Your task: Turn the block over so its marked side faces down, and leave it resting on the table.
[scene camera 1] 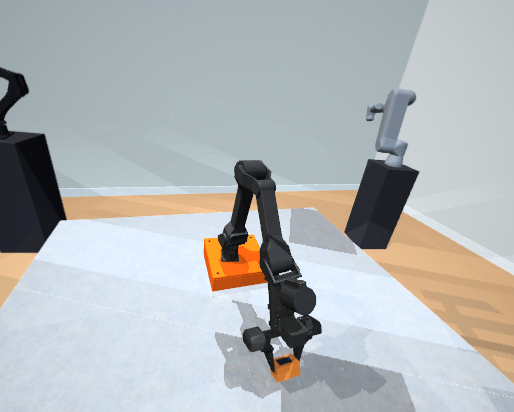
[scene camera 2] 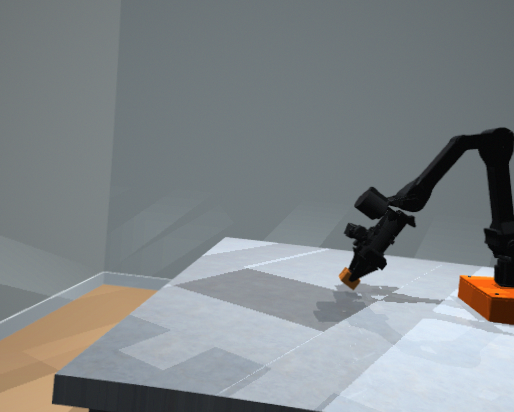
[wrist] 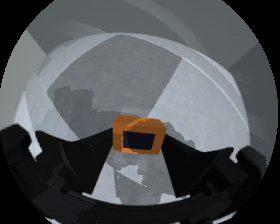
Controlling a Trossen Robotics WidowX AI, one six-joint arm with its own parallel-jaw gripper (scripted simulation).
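With my gripper (scene camera 1: 285, 368) I am carrying an orange block. I can find the gripper in scene camera 2 as well (scene camera 2: 348, 278), and the wrist view also gives me a sight of it (wrist: 138, 133).
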